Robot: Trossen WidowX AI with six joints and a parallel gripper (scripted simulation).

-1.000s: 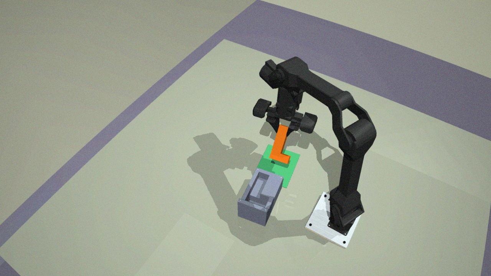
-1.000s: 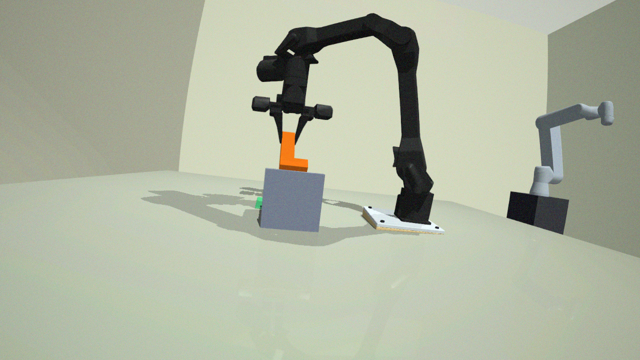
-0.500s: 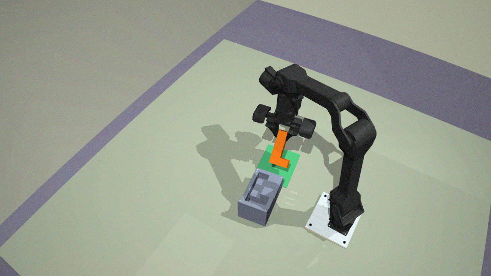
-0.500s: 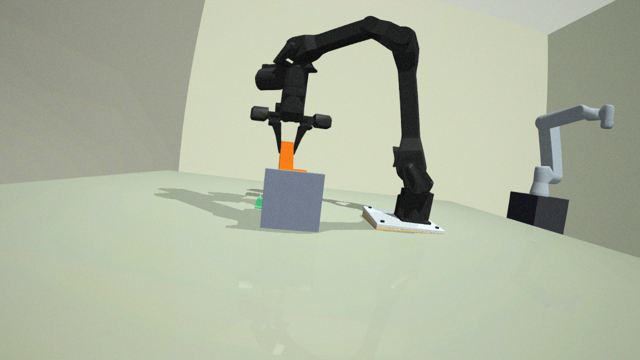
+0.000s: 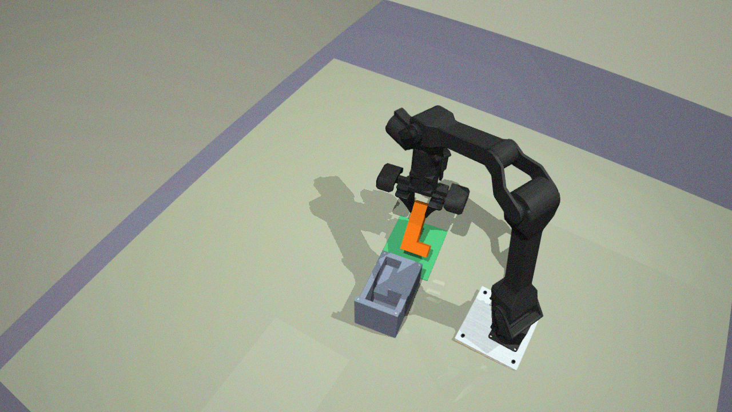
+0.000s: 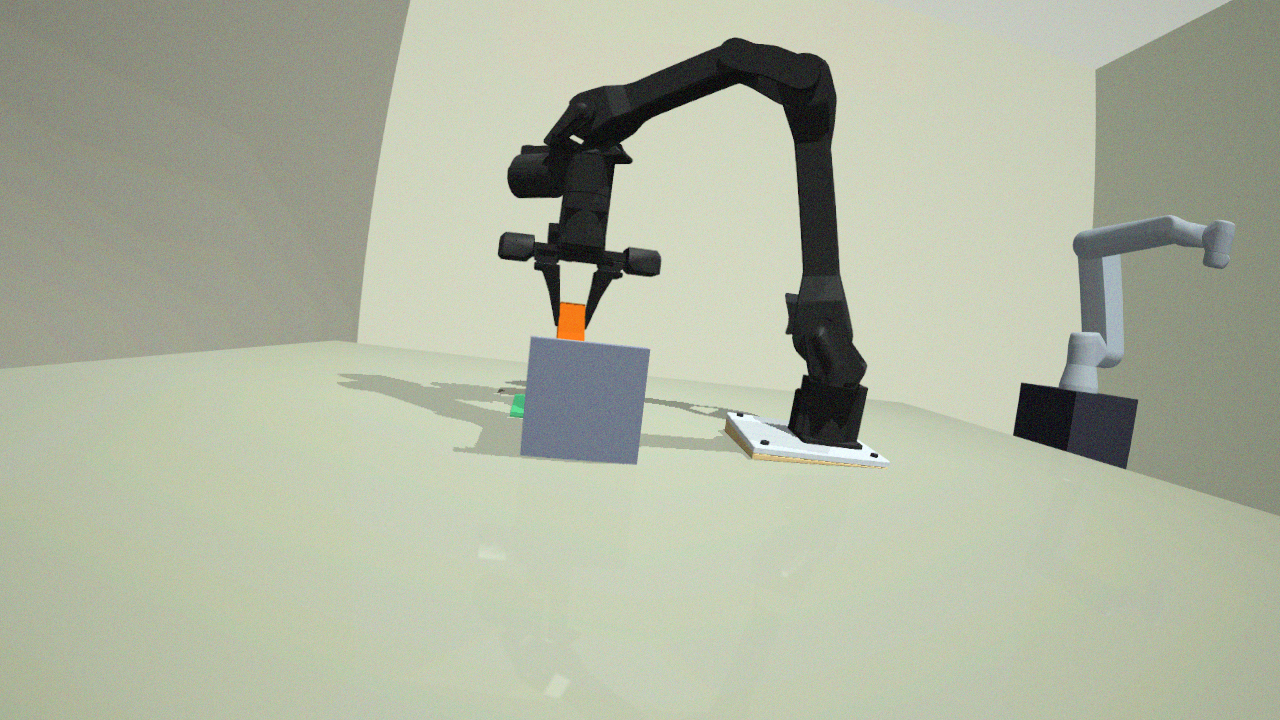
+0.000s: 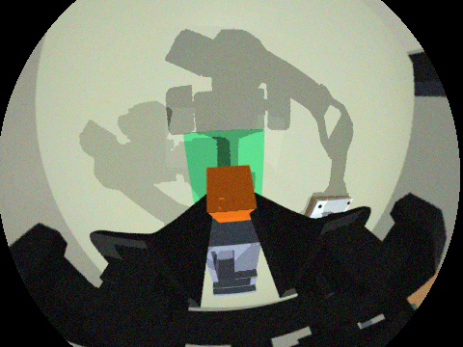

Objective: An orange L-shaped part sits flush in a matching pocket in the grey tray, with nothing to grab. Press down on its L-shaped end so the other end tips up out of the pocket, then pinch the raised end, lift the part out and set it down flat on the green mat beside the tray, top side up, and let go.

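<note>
The green mat is 20 mm to the left of my gripper tip and 110 mm below it. Round my gripper tip: orange L-shaped part: 20 mm behind, 30 mm to the left, 30 mm below.
</note>
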